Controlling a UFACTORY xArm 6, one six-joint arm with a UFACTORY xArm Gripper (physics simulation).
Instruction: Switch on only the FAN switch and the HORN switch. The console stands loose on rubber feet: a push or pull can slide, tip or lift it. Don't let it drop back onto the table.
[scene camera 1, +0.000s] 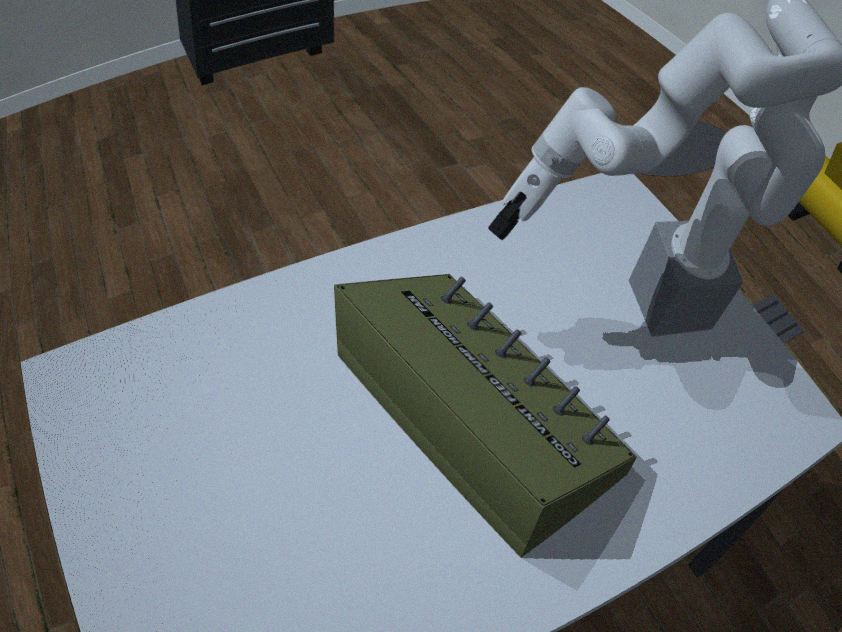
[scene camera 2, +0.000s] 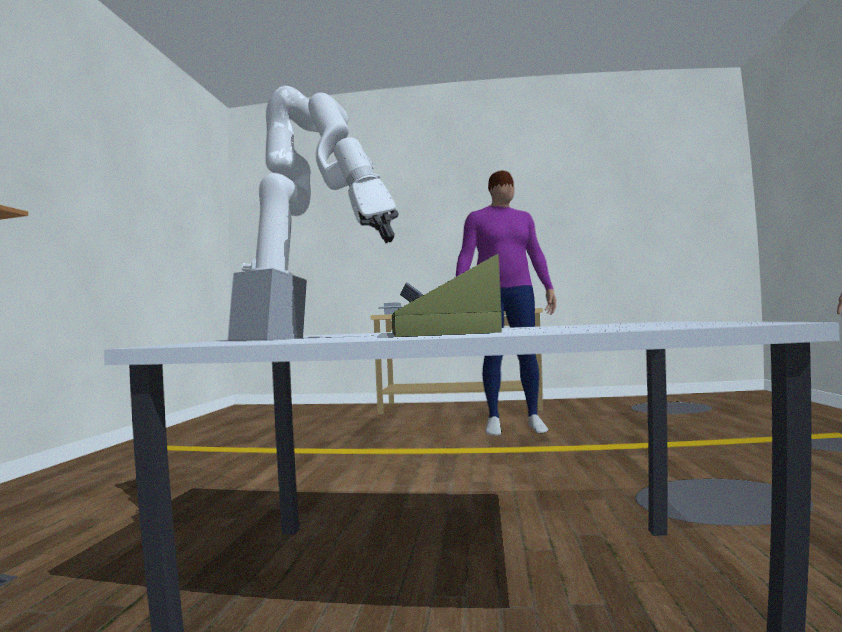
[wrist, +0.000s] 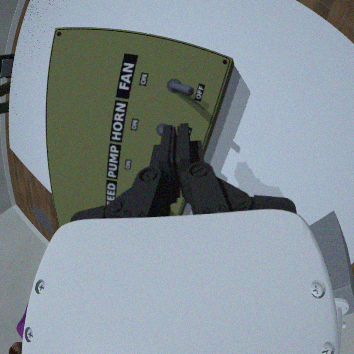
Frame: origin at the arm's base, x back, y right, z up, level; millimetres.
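Where they show: gripper, fingertip midpoint: (scene camera 1: 496, 233) (scene camera 2: 390, 240) (wrist: 178, 142); arm's base, origin of the base link: (scene camera 1: 700, 251) (scene camera 2: 270, 276).
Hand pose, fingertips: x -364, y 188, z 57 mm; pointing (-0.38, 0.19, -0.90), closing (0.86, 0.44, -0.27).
Observation:
Each offset is from my fingertips to the top centre of the thing.
The olive wedge-shaped console (scene camera 1: 435, 380) (scene camera 2: 455, 306) (wrist: 80, 115) sits flat on the white table (scene camera 1: 224, 476) (scene camera 2: 612, 336). Its FAN lever @(dy +27, dx -52, dz -111 mm) (scene camera 1: 452, 290) (wrist: 181, 87) leans toward the OFF mark. The HORN lever @(dy -45, dx -48, dz -111 mm) (scene camera 1: 480, 316) leans the same way in scene camera 1; in the wrist view its base (wrist: 161, 129) shows and the rest is hidden behind the fingers. The PUMP lever @(dy -117, dx -43, dz -111 mm) (scene camera 1: 508, 343) and the FEED, VENT and COOL levers also lean to the OFF side. My gripper (scene camera 1: 499, 234) (scene camera 2: 388, 239) (wrist: 178, 142) is shut and empty, above the console's FAN end and apart from it.
The arm's grey base block (scene camera 1: 680, 292) (scene camera 2: 258, 306) stands on the table beyond the console's low lever side. A person in a purple top (scene camera 2: 503, 238) stands behind the table, near a wooden bench (scene camera 2: 448, 388). A black drawer cabinet (scene camera 1: 255, 34) stands on the floor at the back.

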